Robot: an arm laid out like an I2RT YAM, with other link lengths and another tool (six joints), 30 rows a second.
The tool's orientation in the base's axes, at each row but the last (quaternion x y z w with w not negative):
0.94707, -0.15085, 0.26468, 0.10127
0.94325, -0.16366, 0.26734, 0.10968
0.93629, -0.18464, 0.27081, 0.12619
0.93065, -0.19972, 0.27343, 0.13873
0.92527, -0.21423, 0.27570, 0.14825
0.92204, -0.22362, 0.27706, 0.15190
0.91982, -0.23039, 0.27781, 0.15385
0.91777, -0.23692, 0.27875, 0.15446
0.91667, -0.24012, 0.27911, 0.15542
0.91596, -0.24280, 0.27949, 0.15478
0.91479, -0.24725, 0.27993, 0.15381
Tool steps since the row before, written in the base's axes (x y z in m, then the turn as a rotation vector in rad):
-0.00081, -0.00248, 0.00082, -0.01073, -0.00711, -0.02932
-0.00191, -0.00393, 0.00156, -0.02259, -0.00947, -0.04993
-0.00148, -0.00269, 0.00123, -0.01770, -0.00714, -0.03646
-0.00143, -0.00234, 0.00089, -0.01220, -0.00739, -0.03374
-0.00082, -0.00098, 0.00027, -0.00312, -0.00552, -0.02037
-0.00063, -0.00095, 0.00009, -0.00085, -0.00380, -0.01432
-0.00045, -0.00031, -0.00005, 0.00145, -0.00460, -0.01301
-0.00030, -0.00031, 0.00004, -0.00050, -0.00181, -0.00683
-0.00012, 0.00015, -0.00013, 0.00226, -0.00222, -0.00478
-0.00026, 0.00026, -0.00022, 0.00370, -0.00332, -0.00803
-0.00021, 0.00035, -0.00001, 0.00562, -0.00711, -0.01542
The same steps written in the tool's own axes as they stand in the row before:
0.00035, 0.00268, -0.00040, -0.02268, 0.00700, 0.02149
0.00029, 0.00451, -0.00104, -0.04276, 0.01107, 0.03380
0.00027, 0.00320, -0.00079, -0.03210, 0.00879, 0.02420
0.00009, 0.00284, -0.00051, -0.02626, 0.00695, 0.02458
-0.00016, 0.00128, -0.00020, -0.01231, 0.00308, 0.01715
-0.00011, 0.00114, 0.00003, -0.00768, 0.00143, 0.01262
-0.00026, 0.00048, -0.00003, -0.00494, 0.00114, 0.01291
-0.00009, 0.00042, -0.00003, -0.00373, 0.00075, 0.00598
-0.00022, -0.00008, -0.00001, -0.00037, -0.00006, 0.00572
-0.00041, -0.00011, -0.00005, -0.00084, -0.00038, 0.00940
-0.00029, -0.00018, -0.00023, -0.00241, 0.00067, 0.01771

